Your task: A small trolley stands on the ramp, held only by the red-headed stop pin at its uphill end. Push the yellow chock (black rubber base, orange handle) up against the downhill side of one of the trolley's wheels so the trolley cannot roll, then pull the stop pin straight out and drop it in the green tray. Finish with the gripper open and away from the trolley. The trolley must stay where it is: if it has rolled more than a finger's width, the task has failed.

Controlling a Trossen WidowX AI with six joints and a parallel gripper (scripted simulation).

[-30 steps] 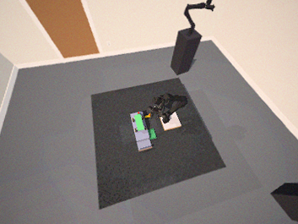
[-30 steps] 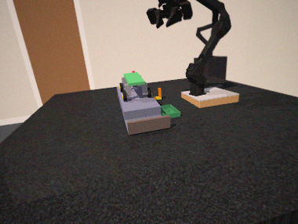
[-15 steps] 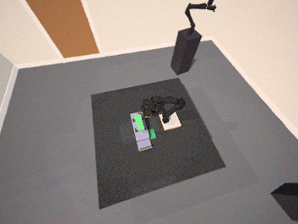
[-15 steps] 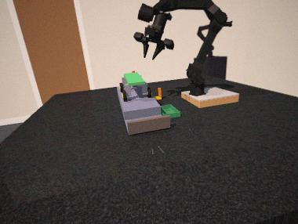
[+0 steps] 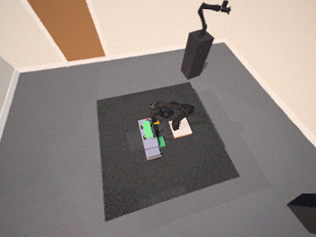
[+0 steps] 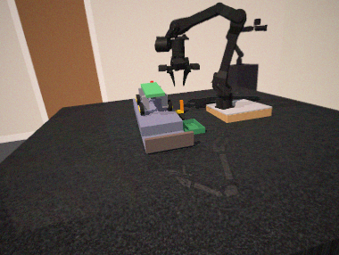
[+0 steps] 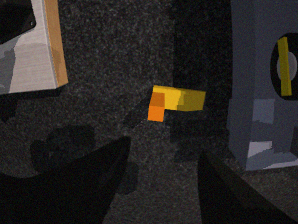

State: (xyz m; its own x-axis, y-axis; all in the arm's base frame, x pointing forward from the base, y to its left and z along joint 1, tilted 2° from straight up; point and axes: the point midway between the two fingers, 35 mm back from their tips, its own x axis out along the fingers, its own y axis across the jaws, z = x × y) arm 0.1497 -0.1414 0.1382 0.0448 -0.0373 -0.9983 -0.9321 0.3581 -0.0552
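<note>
Right now the yellow chock is 11 cm below my gripper tip, 1 cm to the right of it and 1 cm ahead of it. Round my gripper tip: grey ramp: 16 cm ahead, 9 cm below, 8 cm to the left; trolley: 16 cm ahead, 8 cm to the left, 2 cm below; red-headed stop pin: 12 cm ahead, 3 cm to the right.
</note>
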